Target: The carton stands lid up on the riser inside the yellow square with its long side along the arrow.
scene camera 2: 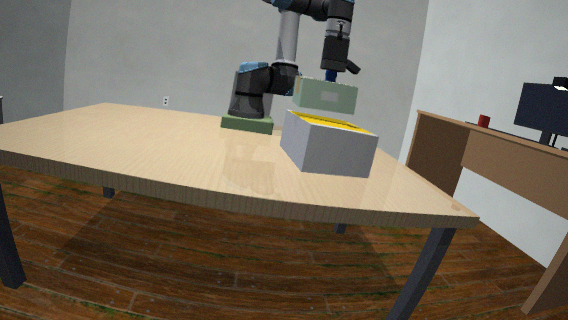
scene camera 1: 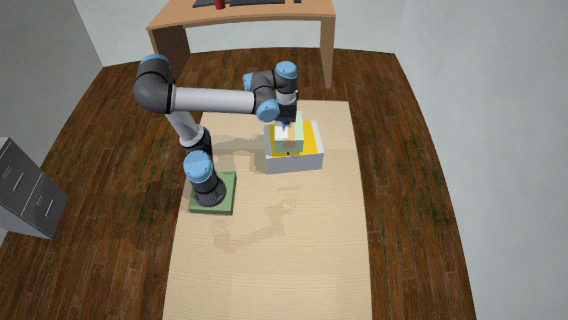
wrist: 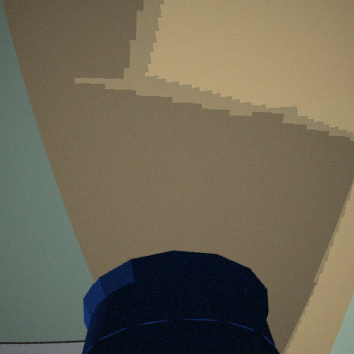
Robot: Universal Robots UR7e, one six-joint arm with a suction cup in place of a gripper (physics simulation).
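Note:
The pale green carton [scene camera 1: 299, 131] [scene camera 2: 310, 95] [wrist: 30, 225] hangs level, lid up, from my blue suction cup [scene camera 1: 285, 123] [scene camera 2: 330, 76] [wrist: 177, 295], which is on its taped top. In scene camera 2 a gap shows between the carton's underside and the grey riser [scene camera 1: 295, 164] [scene camera 2: 340, 152]. In scene camera 1 the carton covers the left and middle of the yellow square [scene camera 1: 311, 137] [scene camera 2: 320, 119], and its long side runs front to back. The arrow is mostly hidden under the carton, so its exact alignment cannot be told.
The riser stands on the wooden table [scene camera 1: 280, 270] [scene camera 2: 150, 150]. The arm's green base plate [scene camera 1: 227, 202] [scene camera 2: 247, 125] is to the riser's left and nearer in scene camera 1. A brown desk [scene camera 1: 240, 20] [scene camera 2: 515, 160] stands beyond the table's end.

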